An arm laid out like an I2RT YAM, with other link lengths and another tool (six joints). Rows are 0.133 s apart.
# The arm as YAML. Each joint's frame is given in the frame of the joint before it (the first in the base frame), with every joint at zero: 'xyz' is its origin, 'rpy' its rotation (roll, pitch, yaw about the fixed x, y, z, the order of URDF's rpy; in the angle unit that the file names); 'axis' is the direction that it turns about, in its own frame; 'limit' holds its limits. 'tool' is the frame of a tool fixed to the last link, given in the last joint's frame.
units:
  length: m
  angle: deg
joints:
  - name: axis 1
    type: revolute
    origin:
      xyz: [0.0, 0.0, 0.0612]
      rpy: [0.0, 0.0, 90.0]
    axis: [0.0, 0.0, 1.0]
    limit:
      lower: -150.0
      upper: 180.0
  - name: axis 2
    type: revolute
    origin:
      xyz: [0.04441, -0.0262, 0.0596]
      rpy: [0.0, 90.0, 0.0]
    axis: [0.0, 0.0, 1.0]
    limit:
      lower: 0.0
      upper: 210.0
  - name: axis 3
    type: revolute
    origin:
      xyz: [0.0, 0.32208, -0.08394]
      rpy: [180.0, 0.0, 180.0]
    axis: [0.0, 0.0, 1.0]
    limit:
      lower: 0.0
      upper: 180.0
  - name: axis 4
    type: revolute
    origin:
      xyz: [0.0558, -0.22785, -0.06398]
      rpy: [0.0, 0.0, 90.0]
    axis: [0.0, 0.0, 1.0]
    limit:
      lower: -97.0
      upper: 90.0
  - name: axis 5
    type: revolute
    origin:
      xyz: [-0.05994, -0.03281, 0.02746]
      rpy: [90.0, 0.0, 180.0]
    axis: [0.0, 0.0, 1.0]
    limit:
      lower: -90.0
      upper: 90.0
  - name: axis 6
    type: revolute
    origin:
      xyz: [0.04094, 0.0, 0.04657]
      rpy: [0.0, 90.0, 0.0]
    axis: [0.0, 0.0, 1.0]
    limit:
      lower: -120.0
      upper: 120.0
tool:
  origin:
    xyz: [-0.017, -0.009, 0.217]
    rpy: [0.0, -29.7, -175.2]
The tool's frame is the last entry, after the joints.
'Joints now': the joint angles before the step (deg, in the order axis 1, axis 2, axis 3, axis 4, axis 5, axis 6). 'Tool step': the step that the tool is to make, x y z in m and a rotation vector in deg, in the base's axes. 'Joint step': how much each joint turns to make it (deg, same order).
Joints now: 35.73 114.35 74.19 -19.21 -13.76 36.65
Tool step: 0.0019 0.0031 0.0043 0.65 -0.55 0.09
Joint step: 0.07 -0.24 0.16 0.45 -0.19 0.09
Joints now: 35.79 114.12 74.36 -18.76 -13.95 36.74
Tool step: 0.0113 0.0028 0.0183 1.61 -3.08 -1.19
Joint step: 0.02 -1.89 -0.35 2.08 1.08 0.76
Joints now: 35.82 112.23 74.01 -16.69 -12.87 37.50
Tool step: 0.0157 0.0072 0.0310 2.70 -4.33 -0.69
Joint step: -0.06 -2.24 0.85 2.06 0.66 0.30
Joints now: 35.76 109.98 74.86 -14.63 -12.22 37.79
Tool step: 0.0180 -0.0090 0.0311 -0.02 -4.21 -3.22
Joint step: -0.07 -2.80 1.69 -0.95 3.95 0.70
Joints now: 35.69 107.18 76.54 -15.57 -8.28 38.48
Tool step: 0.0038 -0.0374 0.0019 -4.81 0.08 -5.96
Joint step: -0.35 -2.50 0.17 -5.39 6.64 1.54
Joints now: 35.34 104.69 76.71 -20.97 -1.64 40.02
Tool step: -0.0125 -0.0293 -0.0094 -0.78 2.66 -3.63
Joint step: -1.62 -2.80 -4.01 -1.37 0.62 2.10
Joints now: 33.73 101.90 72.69 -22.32 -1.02 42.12
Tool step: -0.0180 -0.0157 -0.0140 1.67 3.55 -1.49
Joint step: -1.97 -2.05 -4.98 0.92 -2.93 1.64
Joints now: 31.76 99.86 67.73 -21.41 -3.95 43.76
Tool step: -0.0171 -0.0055 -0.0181 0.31 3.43 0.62
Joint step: -0.87 0.04 -2.97 0.23 -2.53 -0.04
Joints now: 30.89 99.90 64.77 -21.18 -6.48 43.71
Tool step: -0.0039 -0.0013 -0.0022 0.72 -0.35 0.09
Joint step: -0.18 -0.90 -2.28 2.06 -0.51 0.03
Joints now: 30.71 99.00 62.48 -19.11 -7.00 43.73
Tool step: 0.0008 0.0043 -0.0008 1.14 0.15 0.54
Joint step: -0.35 0.44 -0.27 1.13 -1.38 -0.13
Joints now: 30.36 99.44 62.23 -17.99 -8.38 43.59
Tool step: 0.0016 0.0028 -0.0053 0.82 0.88 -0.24
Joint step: -0.37 1.10 -0.09 0.93 -1.02 0.56
